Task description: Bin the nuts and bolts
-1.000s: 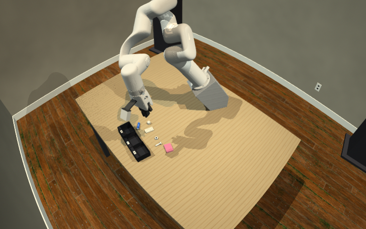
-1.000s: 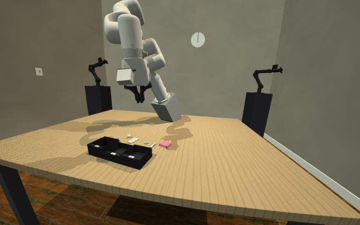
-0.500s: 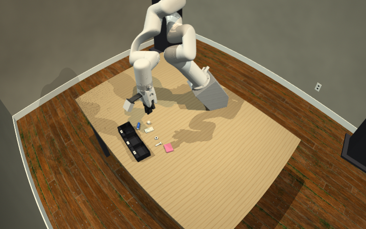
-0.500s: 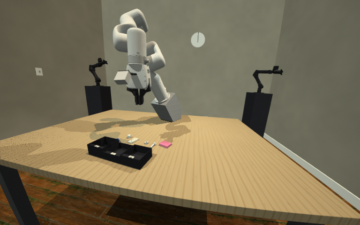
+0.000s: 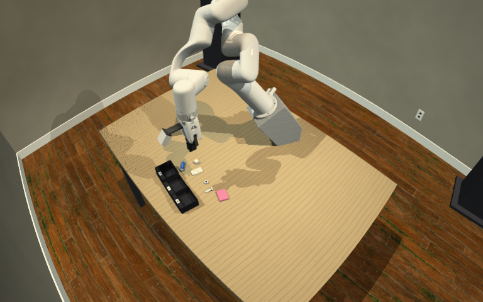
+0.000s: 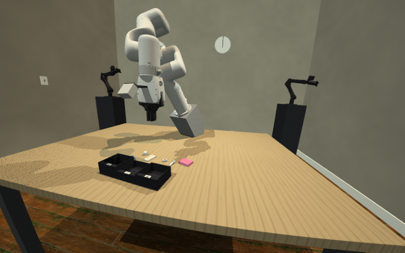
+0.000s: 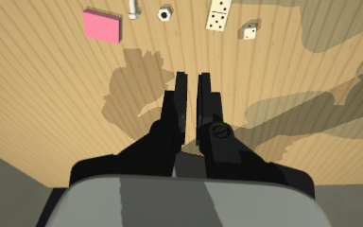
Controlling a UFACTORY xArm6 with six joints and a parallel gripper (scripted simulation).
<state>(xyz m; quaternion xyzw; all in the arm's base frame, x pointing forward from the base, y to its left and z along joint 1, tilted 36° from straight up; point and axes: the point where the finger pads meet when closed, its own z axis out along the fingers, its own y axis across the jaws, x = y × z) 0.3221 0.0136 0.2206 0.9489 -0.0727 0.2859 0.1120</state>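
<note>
The black bin marked R lies 100 mm ahead of my hand, 30 mm to the right of it and 180 mm below it. From my hand the other things lie so: white domino (30 mm behind, 30 mm to the right, 200 mm below); then white bolt (10 mm ahead, 90 mm to the left, 200 mm below); then grey hex nut (10 mm behind, 40 mm to the left, 200 mm below).
</note>
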